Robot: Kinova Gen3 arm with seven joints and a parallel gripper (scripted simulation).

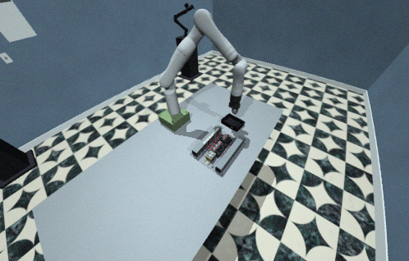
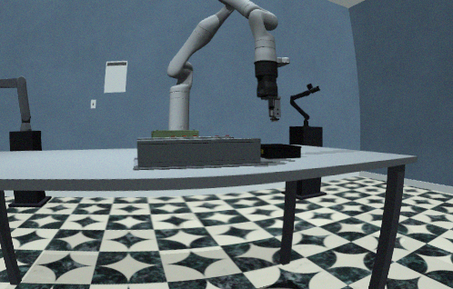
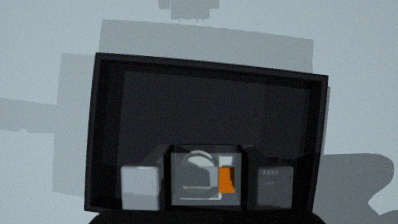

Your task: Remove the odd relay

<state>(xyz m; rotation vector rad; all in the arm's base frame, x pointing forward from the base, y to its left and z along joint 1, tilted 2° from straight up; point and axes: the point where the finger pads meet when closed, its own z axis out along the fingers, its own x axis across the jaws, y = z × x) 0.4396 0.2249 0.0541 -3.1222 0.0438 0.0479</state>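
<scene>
Now: hand 130 mm above the black parts tray. Round my hand: K54 relay: 10 mm below; K52 relay: 180 mm to the right, 90 mm below, 40 mm ahead; K53 relay: 210 mm to the right, 90 mm below, 40 mm ahead.
</scene>
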